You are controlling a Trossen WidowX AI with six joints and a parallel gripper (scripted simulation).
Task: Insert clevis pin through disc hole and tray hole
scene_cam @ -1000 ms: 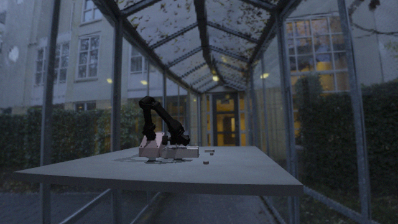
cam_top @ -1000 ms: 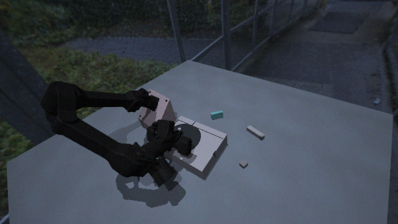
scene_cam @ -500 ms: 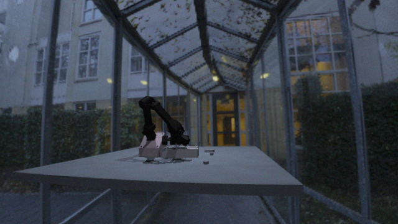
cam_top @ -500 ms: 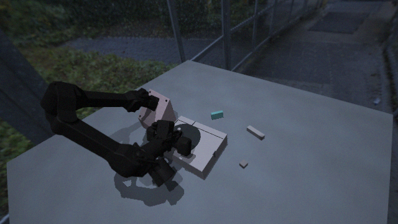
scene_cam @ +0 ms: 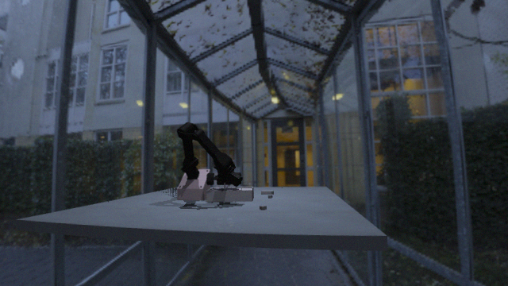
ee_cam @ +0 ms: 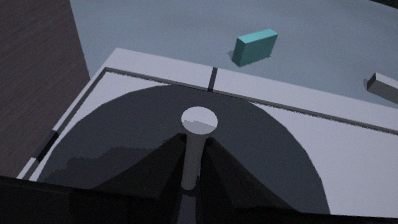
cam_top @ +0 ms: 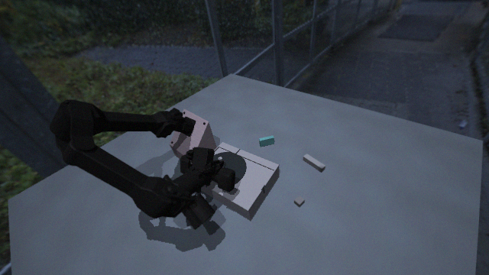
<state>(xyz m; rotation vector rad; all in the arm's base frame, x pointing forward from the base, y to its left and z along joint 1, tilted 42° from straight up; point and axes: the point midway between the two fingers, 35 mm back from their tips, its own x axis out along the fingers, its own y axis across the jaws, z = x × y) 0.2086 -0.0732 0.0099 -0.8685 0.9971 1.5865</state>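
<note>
Now: the steel clevis pin 1 cm below my gripper tip. Round my gripper tip: dark aluminium disc (3 cm below); teal block (22 cm to the left, 7 cm below, 2 cm ahead); rimmed steel tray (4 cm below, 4 cm ahead, 1 cm to the left).
</note>
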